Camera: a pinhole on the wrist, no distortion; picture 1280 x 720 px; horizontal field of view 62.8 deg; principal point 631.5 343.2 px. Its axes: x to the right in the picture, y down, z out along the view. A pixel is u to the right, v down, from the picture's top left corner.
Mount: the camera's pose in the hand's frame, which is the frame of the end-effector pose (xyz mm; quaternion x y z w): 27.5 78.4 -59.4 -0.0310 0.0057 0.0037 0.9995
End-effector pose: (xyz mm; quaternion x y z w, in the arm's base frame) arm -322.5 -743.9 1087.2 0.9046 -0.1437 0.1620 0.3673
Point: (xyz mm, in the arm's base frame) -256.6 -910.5 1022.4
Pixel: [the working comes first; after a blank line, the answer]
In the camera's frame: 26.9 -43.3 232.2

753.2 147.6
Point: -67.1 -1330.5 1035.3
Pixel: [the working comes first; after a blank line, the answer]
In the camera's frame: 260.8 159.8 573.6

1108.2 635.2
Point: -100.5 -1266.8 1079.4
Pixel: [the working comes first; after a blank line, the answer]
In the camera's frame: 240.1 161.0 491.8

1143.3 686.4
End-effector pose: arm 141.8 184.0 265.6 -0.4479 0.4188 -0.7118 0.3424
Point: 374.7 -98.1 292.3
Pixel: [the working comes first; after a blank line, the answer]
In the camera's frame: 136.5 17.0 366.4

1022.0 391.8
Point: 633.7 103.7 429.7
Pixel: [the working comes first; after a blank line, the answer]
In the camera's frame: -87.5 -173.0 567.5

469.8 23.6
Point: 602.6 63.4 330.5
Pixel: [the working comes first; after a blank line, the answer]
In the camera's frame: -75.0 -67.9 532.4

483.8 209.5
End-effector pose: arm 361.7 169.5 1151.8 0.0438 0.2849 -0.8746 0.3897
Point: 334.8 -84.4 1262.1
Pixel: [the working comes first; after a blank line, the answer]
In the camera's frame: 121.5 -31.5 282.7

1082.3 226.3
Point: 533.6 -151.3 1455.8
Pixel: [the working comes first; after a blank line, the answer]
In the camera's frame: -32.0 41.8 512.0

565.9 428.8
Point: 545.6 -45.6 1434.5
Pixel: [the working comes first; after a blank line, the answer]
In the camera's frame: -102.8 8.8 436.6

384.6 364.4
